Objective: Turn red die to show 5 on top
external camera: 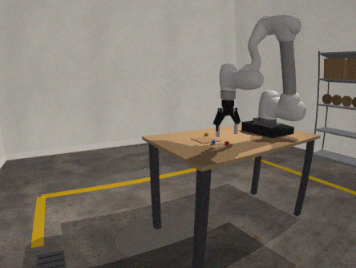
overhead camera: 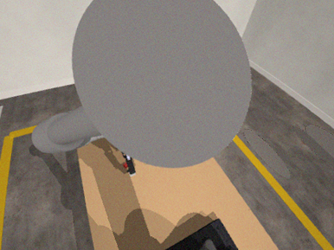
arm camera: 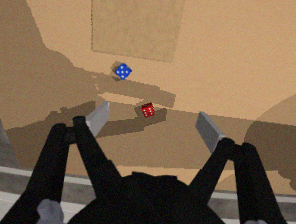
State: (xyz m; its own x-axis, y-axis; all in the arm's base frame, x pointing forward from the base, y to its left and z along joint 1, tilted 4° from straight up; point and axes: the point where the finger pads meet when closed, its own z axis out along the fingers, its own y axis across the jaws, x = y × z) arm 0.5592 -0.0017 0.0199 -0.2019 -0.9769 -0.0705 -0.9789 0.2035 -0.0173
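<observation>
Right now the red die is 1 cm ahead of my hand, 1 cm to the left of it and 5 cm below it. From my hand the other things lie so: tan mat 1 cm ahead, 16 cm to the right, 6 cm below; then yellow die 9 cm behind, 24 cm to the right, 5 cm below; then blue die 5 cm ahead, 7 cm to the right, 5 cm below.
</observation>
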